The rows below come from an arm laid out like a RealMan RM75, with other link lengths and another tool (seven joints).
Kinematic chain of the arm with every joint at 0, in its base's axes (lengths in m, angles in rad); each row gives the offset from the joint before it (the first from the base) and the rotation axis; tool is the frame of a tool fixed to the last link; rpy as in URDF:
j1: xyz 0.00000 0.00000 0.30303 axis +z
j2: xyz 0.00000 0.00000 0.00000 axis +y
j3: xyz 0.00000 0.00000 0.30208 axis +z
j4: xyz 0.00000 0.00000 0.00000 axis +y
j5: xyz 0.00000 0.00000 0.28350 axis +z
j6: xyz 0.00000 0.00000 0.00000 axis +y
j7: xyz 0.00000 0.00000 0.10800 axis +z
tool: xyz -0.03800 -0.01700 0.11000 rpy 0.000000 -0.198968 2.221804
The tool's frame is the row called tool.
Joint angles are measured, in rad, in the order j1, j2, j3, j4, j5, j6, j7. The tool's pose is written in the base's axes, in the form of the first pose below.
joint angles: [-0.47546, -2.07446, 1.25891, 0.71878, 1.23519, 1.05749, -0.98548]
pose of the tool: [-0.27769 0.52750 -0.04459 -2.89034 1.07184 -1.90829]
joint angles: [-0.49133, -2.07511, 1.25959, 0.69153, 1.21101, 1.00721, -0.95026]
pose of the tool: [-0.28418 0.53657 -0.04471 -2.95274 1.09885 -1.93542]
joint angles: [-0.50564, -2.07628, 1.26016, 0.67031, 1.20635, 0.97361, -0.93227]
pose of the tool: [-0.28869 0.54176 -0.04739 -3.00319 1.10437 -1.96137]
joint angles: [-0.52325, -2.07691, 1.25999, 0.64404, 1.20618, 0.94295, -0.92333]
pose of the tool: [-0.29335 0.54609 -0.05166 -3.04084 1.10164 -1.97244]
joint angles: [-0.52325, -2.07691, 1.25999, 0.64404, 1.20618, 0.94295, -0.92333]
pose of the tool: [-0.29335 0.54609 -0.05166 -3.04084 1.10164 -1.97244]
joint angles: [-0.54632, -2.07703, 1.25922, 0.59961, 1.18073, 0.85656, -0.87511]
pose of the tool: [-0.30984 0.55667 -0.05235 3.10466 1.12258 -2.03835]
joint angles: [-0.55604, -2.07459, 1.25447, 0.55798, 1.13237, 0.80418, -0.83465]
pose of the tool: [-0.32673 0.56100 -0.05013 3.04278 1.15111 -2.03763]
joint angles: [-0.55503, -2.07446, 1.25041, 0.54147, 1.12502, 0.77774, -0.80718]
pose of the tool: [-0.33829 0.56060 -0.04959 2.97156 1.15270 -2.07881]
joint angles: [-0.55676, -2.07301, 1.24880, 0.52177, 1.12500, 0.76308, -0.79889]
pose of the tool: [-0.34767 0.55848 -0.05174 2.94481 1.14508 -2.08092]
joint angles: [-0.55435, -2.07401, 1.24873, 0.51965, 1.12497, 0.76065, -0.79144]
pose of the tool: [-0.34993 0.55731 -0.05240 2.93100 1.14290 -2.09165]
